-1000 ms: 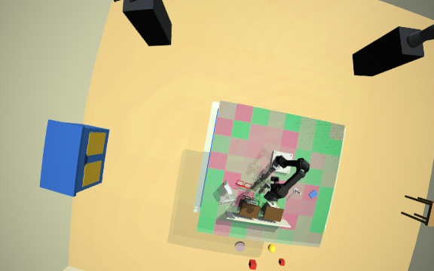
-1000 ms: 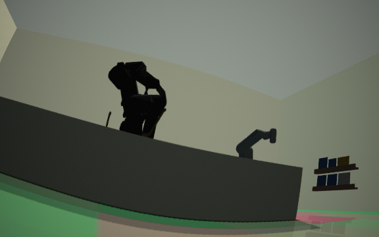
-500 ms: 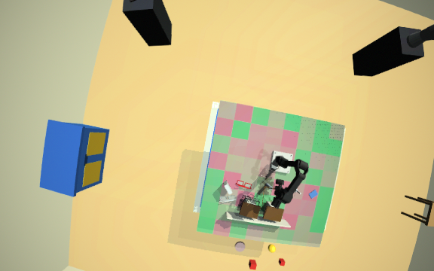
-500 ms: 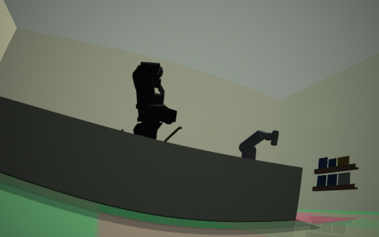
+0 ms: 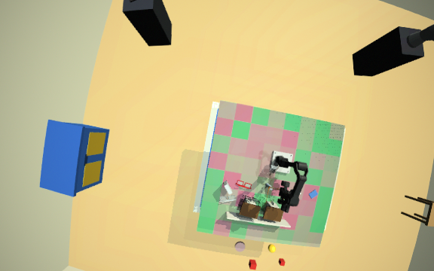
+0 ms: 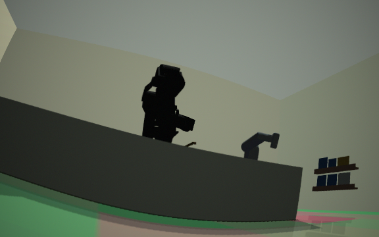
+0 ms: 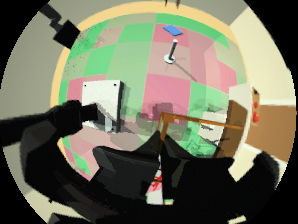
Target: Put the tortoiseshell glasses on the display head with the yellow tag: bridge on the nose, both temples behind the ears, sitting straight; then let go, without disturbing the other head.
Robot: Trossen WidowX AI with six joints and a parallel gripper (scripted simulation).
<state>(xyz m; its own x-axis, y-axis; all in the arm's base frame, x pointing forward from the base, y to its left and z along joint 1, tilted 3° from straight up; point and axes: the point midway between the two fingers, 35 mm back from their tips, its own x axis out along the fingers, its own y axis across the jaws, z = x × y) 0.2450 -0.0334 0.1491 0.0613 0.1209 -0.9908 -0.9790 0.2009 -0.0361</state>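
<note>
The display head lies 21 cm ahead of my gripper tip, 8 cm below it and 4 cm to the right of it. Also, from my gripper tip: blue block: 41 cm to the left, 13 cm below, 12 cm ahead; white base: 32 cm ahead, 17 cm to the right, 8 cm below.
</note>
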